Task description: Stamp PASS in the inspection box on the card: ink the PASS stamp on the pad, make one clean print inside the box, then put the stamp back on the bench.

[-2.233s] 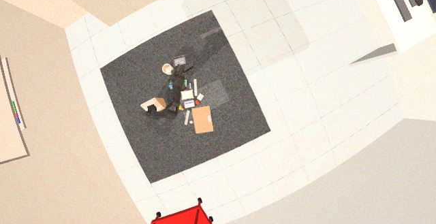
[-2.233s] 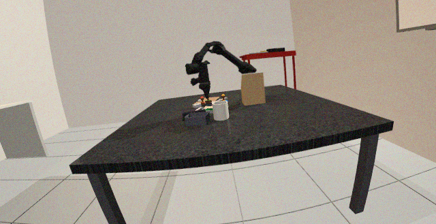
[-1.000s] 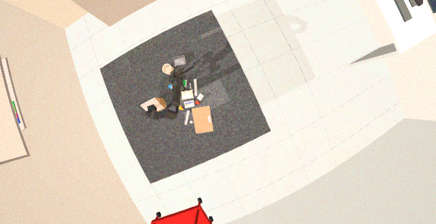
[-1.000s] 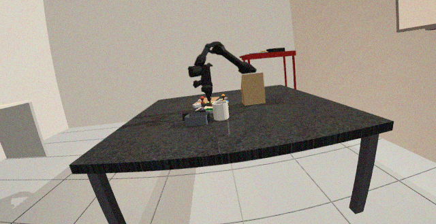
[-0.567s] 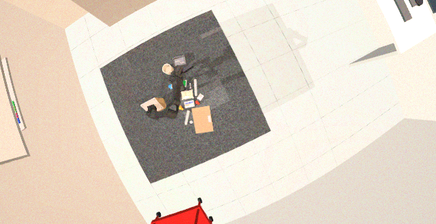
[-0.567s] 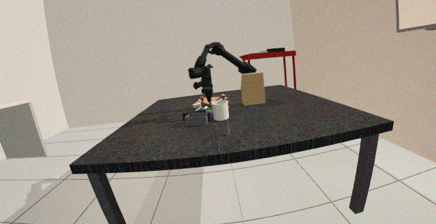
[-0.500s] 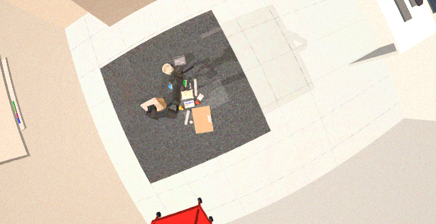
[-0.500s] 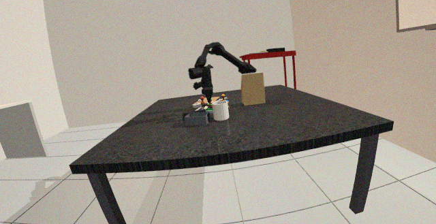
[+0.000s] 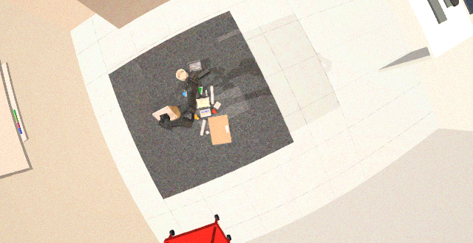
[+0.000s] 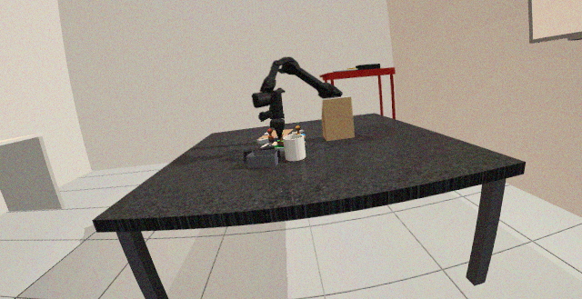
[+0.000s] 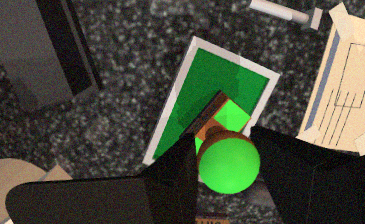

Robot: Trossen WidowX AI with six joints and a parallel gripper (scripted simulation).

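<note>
The green ink pad lies 10 mm behind my gripper tip and 50 mm below it. From my gripper tip the other things lie so: blue-knobbed date stamp: 100 mm behind, 40 mm below; dark slab: 80 mm ahead, 110 mm to the left, 40 mm below; cream inspection card: 10 mm ahead, 110 mm to the right, 60 mm below.
</note>
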